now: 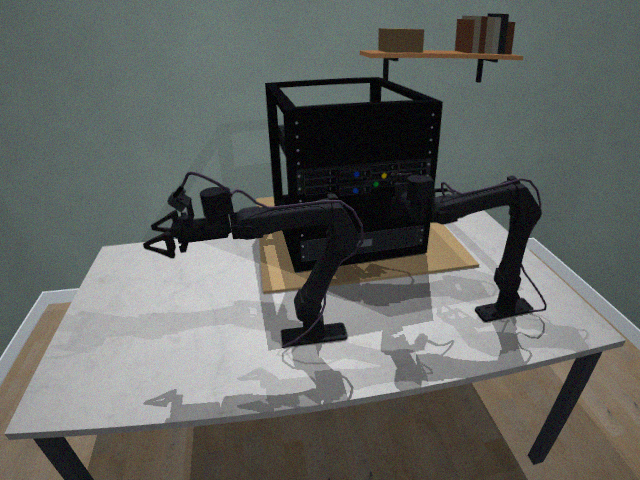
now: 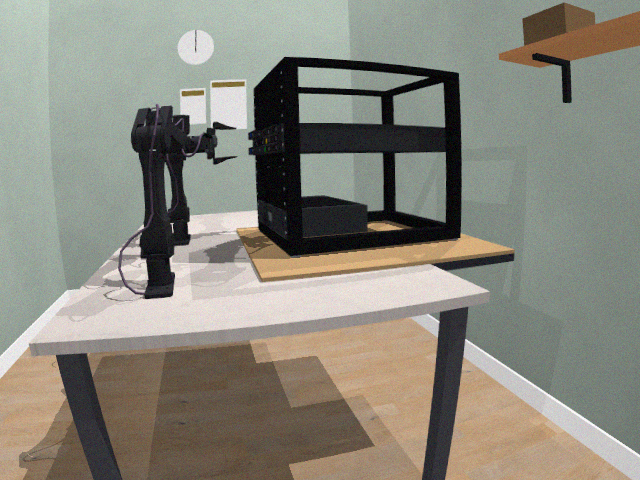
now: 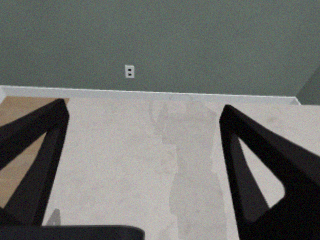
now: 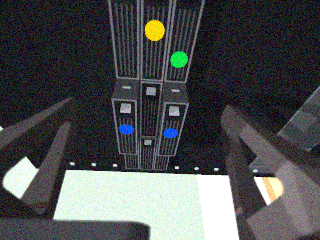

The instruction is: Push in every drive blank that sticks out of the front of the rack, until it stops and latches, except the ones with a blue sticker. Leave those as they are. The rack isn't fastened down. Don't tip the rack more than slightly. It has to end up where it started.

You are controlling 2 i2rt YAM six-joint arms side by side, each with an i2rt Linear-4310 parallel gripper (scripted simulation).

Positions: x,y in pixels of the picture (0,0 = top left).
Labels:
black rack: image 1 319,136; image 2; image 4; not seen in image 3 (out of frame)
same spot on black rack: (image 4: 256,63) = (image 2: 269,176)

